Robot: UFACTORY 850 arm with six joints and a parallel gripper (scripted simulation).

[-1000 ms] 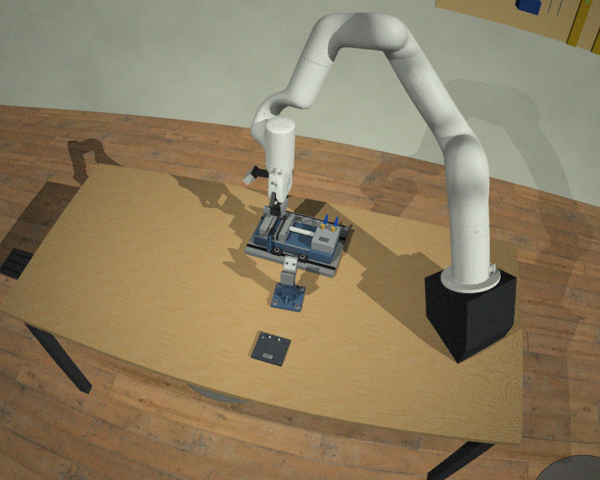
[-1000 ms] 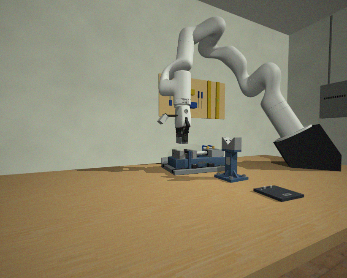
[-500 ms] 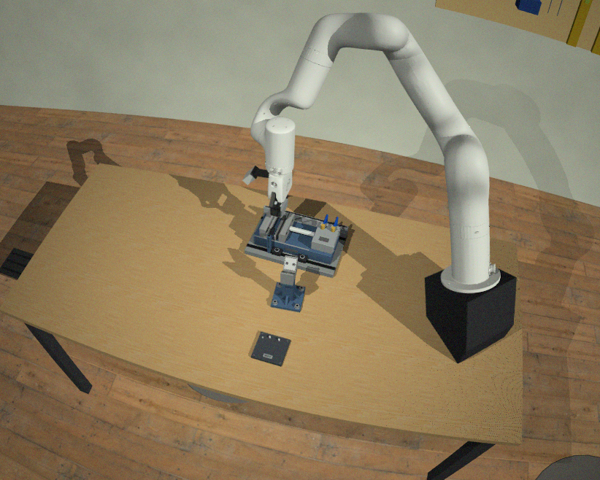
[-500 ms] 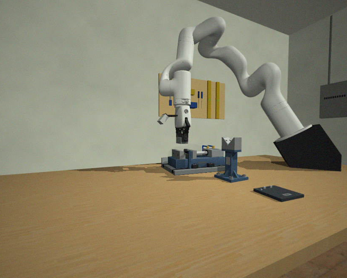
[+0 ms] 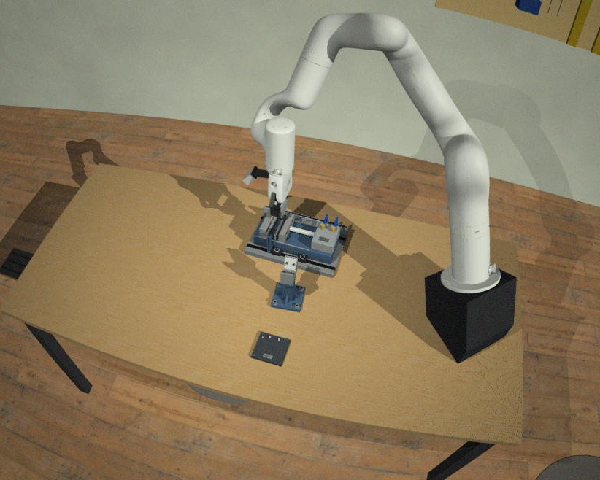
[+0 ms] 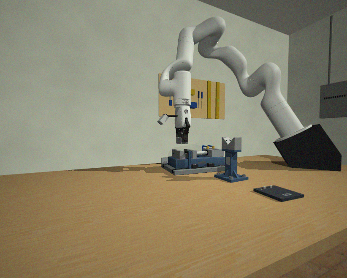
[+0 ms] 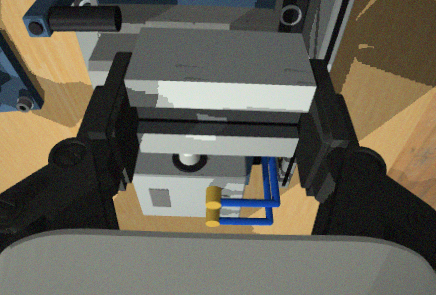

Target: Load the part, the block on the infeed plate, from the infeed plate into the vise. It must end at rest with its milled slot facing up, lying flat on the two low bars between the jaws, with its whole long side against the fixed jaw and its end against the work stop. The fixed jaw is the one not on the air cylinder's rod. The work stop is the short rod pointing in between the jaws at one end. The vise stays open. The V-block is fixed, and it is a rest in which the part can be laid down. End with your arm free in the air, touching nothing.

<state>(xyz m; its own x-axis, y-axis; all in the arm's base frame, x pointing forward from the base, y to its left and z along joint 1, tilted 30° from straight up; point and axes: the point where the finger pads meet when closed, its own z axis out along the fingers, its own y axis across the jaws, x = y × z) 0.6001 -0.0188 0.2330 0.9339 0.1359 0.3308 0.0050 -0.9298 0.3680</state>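
My gripper is now 3 cm short of the grey fixed jaw, 2 cm to the right of it and 7 cm above it. From my hand the other things lie so: white cylinder rod: 9 cm behind, 2 cm to the left, 7 cm below; black work stop rod: 7 cm to the left, 6 cm below; grey block: right at my hand.
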